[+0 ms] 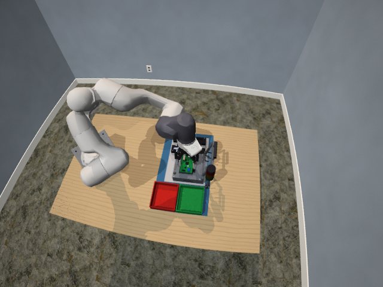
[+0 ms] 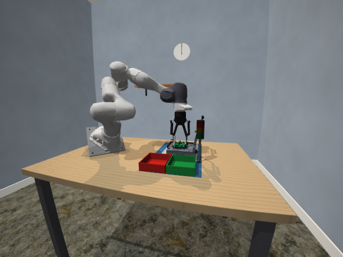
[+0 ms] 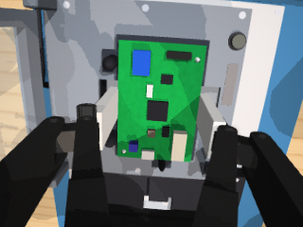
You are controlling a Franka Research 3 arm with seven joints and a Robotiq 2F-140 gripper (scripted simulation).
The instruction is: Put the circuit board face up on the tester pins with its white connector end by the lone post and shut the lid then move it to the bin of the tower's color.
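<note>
The green circuit board lies 2 cm below my hand. Round my hand: tester plate: 1 cm ahead, 3 cm below; then clear lid: 12 cm ahead, 3 cm to the right, 8 cm above; then green bin: 1 cm behind, 20 cm to the right, 9 cm below.
</note>
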